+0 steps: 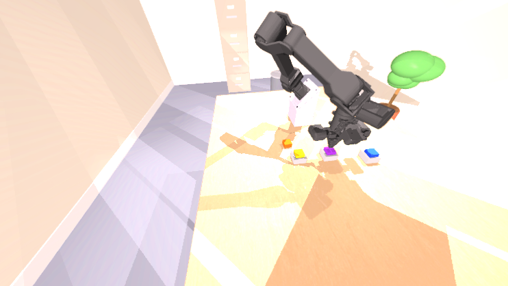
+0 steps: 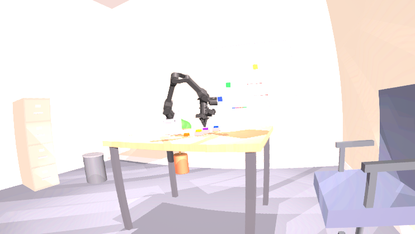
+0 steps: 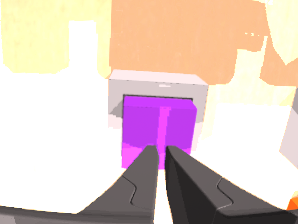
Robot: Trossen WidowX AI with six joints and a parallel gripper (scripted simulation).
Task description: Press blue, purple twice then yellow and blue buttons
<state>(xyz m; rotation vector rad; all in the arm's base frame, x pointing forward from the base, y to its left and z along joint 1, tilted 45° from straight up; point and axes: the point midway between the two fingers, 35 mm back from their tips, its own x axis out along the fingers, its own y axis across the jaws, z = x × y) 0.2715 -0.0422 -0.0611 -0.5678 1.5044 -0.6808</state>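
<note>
My gripper tip is 20 mm above the purple button. From my gripper tip the other things lie so: orange block (130 mm to the right, 90 mm behind, 40 mm below); blue button (140 mm to the left, 40 mm ahead, 10 mm below); yellow button (120 mm to the right, 10 mm below, 10 mm behind).
</note>
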